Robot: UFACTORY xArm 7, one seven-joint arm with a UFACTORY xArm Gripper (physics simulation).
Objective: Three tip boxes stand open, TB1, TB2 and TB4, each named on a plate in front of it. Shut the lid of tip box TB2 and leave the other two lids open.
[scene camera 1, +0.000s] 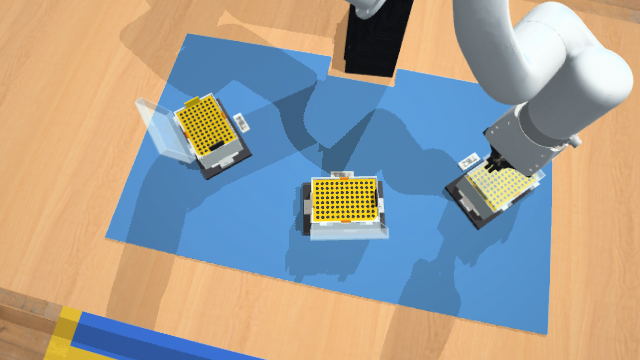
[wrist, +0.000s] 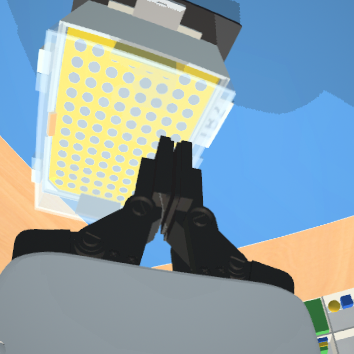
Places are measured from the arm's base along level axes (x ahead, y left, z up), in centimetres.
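Pixels of known places: gripper, fingertip midpoint: (scene camera 1: 491,165) (wrist: 168,158).
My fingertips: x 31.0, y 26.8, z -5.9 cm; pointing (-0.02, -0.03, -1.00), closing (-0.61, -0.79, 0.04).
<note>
For each thing: its top centre in the pictures, then the offset to it from my fingertips. Level surfaces: height alone.
- Tip box TB2, middle of its top: (wrist: 133,168) (scene camera 1: 502,169) dz +0.0, dx +0.2, dy +2.1 cm
- Tip box TB1, middle of its top: (scene camera 1: 345,196) dz -0.3, dx +11.1, dy -25.1 cm
- Tip box TB4, middle of its top: (scene camera 1: 203,121) dz -0.3, dx +1.8, dy -54.6 cm
- blue mat, its level: dz -7.7 cm
- wooden table, its level: dz -8.1 cm
Tip box TB2 (scene camera 1: 474,194) (wrist: 145,39) stands at the right of the mat. Its clear lid (scene camera 1: 506,187) (wrist: 107,122) lies over the yellow tip rack, which looks pale through it; whether it is fully seated I cannot tell. Its name plate (scene camera 1: 469,161) (wrist: 216,124) is beside it. My gripper (scene camera 1: 493,167) (wrist: 168,158) is shut and empty, fingertips over the lid near the plate side; contact is unclear. Tip box TB1 (scene camera 1: 345,200) stands at the centre, its clear lid (scene camera 1: 349,232) swung back open. Tip box TB4 (scene camera 1: 206,126) stands at the left, its lid (scene camera 1: 164,133) open.
The boxes stand on a blue mat (scene camera 1: 240,220) on a wooden table (scene camera 1: 280,285). The black arm base (scene camera 1: 375,45) is at the back centre. A blue and yellow object (scene camera 1: 150,340) is at the front left. A tray with small coloured pieces (wrist: 345,320) shows at the wrist view's lower right.
</note>
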